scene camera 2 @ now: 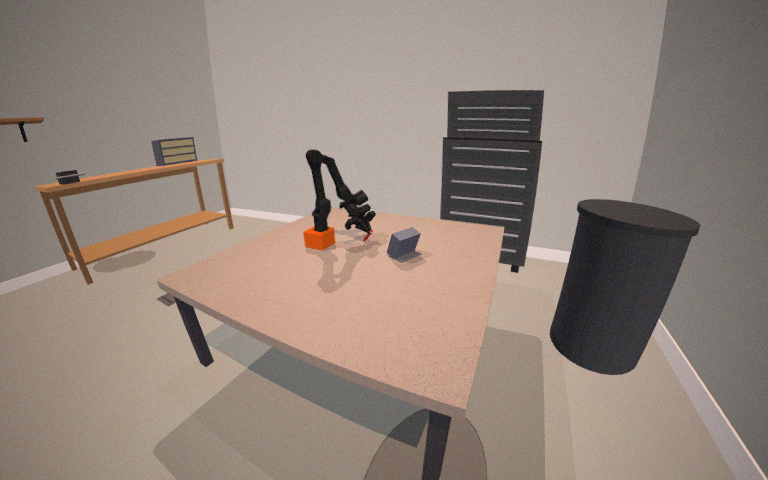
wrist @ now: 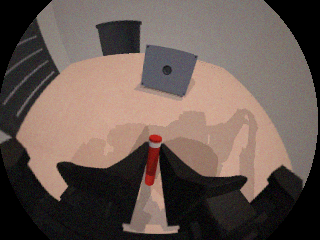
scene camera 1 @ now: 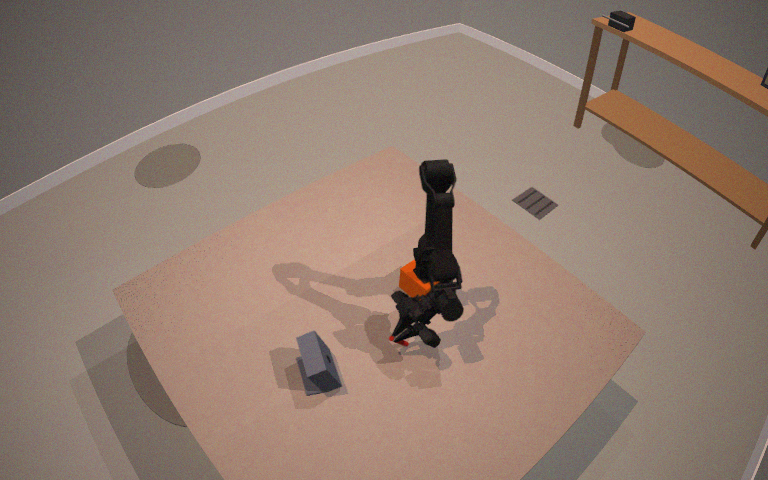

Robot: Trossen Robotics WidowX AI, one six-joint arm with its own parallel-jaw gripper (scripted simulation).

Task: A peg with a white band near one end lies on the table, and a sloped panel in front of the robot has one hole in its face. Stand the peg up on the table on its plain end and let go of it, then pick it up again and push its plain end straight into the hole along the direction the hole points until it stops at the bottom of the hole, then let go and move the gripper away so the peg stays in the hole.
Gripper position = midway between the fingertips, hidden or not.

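Note:
I see a panel [scene camera 1: 314,351], and the same panel is there for me in scene camera 2, where I find it too [scene camera 2: 405,241]; the wrist view also shows me the panel [wrist: 182,64]. A peg is carried by my gripper [scene camera 1: 393,339], and the wrist view has my gripper [wrist: 154,146] as well.

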